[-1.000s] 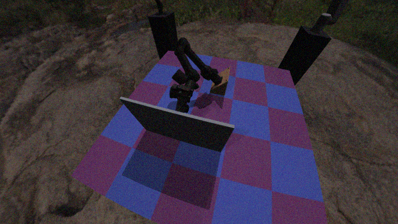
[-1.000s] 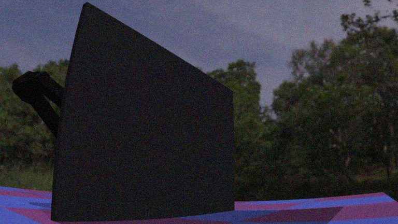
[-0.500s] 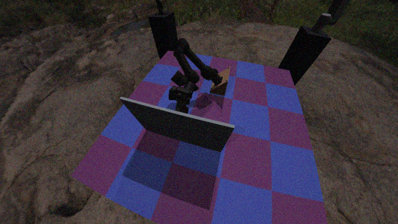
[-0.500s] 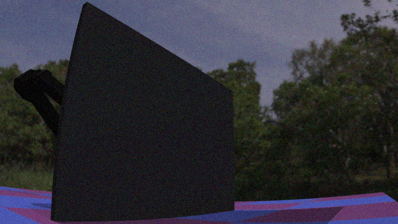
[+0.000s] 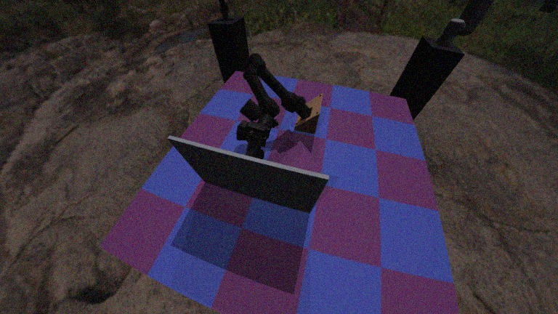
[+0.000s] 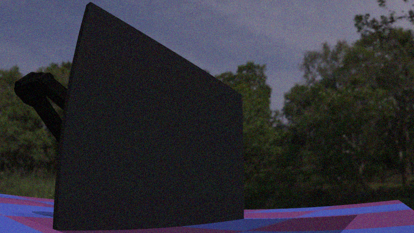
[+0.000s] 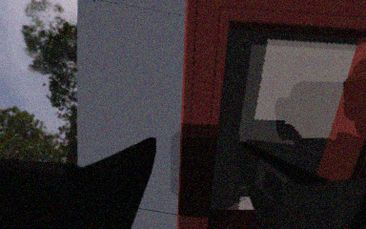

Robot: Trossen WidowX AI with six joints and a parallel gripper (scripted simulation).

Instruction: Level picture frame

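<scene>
The picture frame is 1 cm ahead of my gripper tip, 1 cm to the right of it and 5 cm below it. From my gripper tip the other things lie so: grey wall panel: 2 cm ahead, 7 cm below.
</scene>
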